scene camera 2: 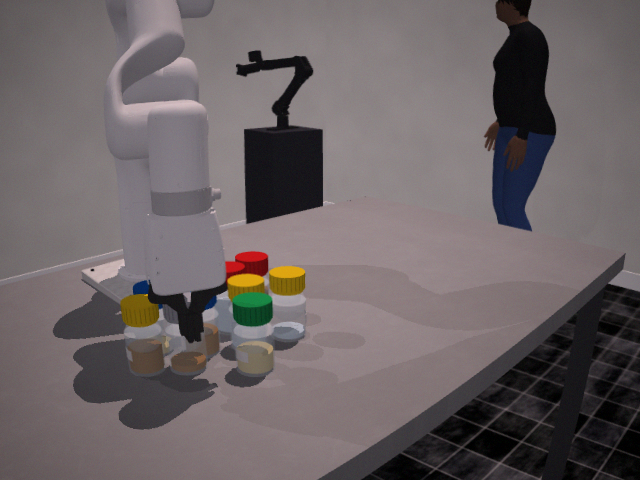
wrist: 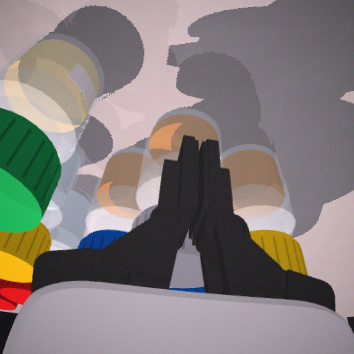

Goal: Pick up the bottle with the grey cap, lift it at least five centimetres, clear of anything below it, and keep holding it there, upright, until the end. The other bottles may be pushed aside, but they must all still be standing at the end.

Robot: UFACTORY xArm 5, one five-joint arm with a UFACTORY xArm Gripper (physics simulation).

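Frame: origin at the arm's base, x ahead, y left, z up, level; millimetres.
Where they show: gripper, fingertip midpoint: (scene camera 2: 192, 338) (wrist: 193, 157).
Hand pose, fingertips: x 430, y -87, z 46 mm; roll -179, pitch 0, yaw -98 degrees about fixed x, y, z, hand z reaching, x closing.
Note:
After its pixels a point has its place.
The bottle with the grey cap (scene camera 2: 170, 313) @[x 401, y -104, z 76 mm] (wrist: 144, 217) @[x 409, y -64, z 69 mm] stands upright on the table, with a little orange-brown content at its bottom. The fingers hide most of its cap in both views. My gripper (scene camera 2: 193, 338) @[x 430, y -87, z 46 mm] (wrist: 193, 157) @[x 430, y -87, z 46 mm] points down, with its two black fingers pressed together and no bottle visible between them. The fingers overlap the bottle's cap and upper body in both views; how they touch it is hard to tell.
Close around stand a yellow-capped bottle (scene camera 2: 139, 310) @[x 386, y -144, z 84 mm] (wrist: 280, 250) @[x 388, y -140, z 73 mm], a blue-capped one (scene camera 2: 209, 301) @[x 377, y -34, z 70 mm] (wrist: 104, 240) @[x 378, y -37, z 68 mm] and a green-capped one (scene camera 2: 252, 308) @[x 465, y -12, z 85 mm] (wrist: 25, 165) @[x 454, y -23, z 80 mm]. A red-capped bottle (scene camera 2: 251, 263) @[x 299, y 80, z 84 mm] and another yellow-capped bottle (scene camera 2: 286, 280) @[x 396, y 85, z 83 mm] stand farther back on the table (scene camera 2: 465, 258) @[x 279, y 625, z -18 mm].

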